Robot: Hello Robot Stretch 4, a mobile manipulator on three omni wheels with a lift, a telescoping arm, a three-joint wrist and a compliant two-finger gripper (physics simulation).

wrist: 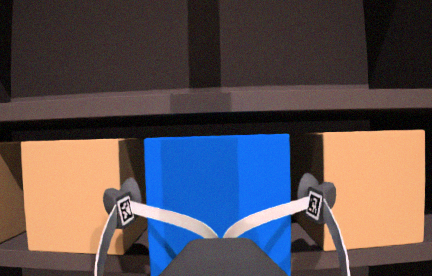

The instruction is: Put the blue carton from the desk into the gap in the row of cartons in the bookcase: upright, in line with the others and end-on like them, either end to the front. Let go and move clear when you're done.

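Note:
The blue carton (200,190) stands upright in the middle of the wrist view, between two orange cartons, with a dark gap on either side of it. One orange carton (72,195) is to its left and another orange carton (375,190) to its right. Its lower part is partly hidden by the gripper body. My gripper (219,197) is open, with one fingertip off each side of the blue carton and apart from it. The left fingertip overlaps the left orange carton's inner edge in view, the right one the right carton's inner edge; whether they touch, I cannot tell.
The bookcase's upper shelf board (300,101) runs across above the cartons. The shelf board (65,259) under the cartons shows at the lower left and right. Part of a further orange carton (9,195) shows at the far left edge.

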